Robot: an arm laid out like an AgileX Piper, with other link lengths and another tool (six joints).
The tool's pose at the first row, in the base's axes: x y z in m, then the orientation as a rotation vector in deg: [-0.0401 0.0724 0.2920 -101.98 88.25 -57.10]
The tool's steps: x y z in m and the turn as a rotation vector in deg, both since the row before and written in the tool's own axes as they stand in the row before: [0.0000 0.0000 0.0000 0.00 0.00 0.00]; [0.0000 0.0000 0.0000 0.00 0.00 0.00]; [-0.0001 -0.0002 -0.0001 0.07 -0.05 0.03]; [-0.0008 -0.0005 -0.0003 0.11 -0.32 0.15]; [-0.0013 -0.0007 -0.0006 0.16 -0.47 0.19]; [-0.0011 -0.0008 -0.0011 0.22 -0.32 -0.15]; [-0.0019 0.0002 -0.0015 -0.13 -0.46 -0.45]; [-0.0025 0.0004 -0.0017 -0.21 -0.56 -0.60]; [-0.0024 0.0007 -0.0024 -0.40 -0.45 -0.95]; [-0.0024 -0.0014 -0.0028 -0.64 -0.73 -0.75]
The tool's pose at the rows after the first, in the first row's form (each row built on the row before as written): [-0.0401 0.0724 0.2920 -101.98 88.25 -57.10]; [-0.0401 0.0724 0.2920 -101.98 88.25 -57.10]; [-0.0401 0.0725 0.2922 -101.92 88.19 -57.08]; [-0.0401 0.0734 0.2926 -101.78 88.02 -56.74]; [-0.0403 0.0748 0.2933 -101.60 87.75 -56.26]; [-0.0408 0.0760 0.2944 -101.66 87.28 -56.14]; [-0.0423 0.0779 0.2948 -102.27 86.76 -55.81]; [-0.0441 0.0803 0.2950 -103.10 86.12 -55.40]; [-0.0467 0.0826 0.2954 -104.35 85.41 -55.16]; [-0.0485 0.0852 0.2977 -105.64 84.86 -54.38]
